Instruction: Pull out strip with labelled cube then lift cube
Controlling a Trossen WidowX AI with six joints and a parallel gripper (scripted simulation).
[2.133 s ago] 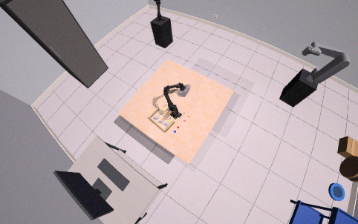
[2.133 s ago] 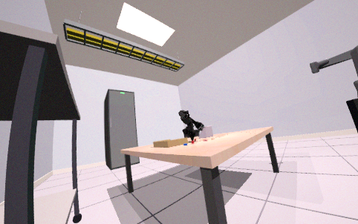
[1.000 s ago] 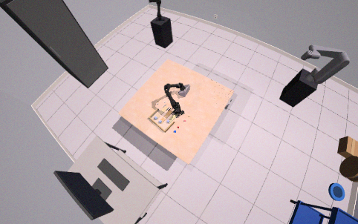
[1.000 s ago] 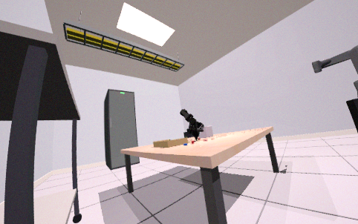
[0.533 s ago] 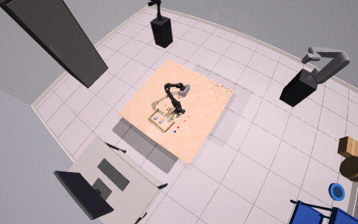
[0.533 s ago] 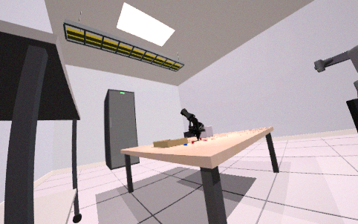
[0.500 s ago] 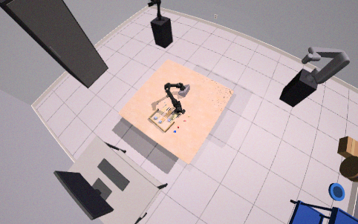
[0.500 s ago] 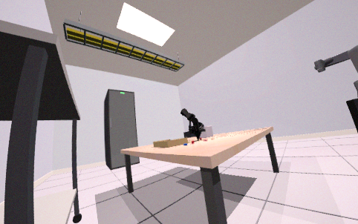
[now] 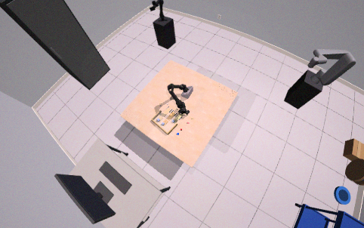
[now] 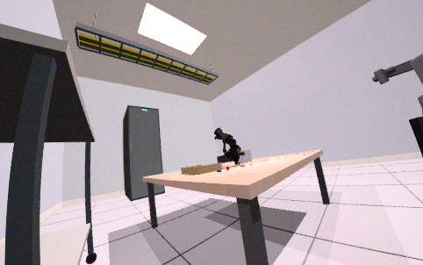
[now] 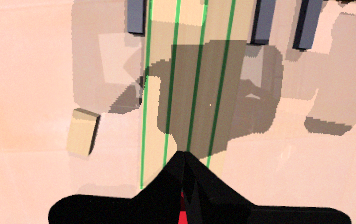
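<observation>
Right now my gripper tip is 20 mm short of the tan block and 60 mm to the right of it. From my gripper tip the other things lie so: pink block (100 mm ahead, 150 mm to the left).
</observation>
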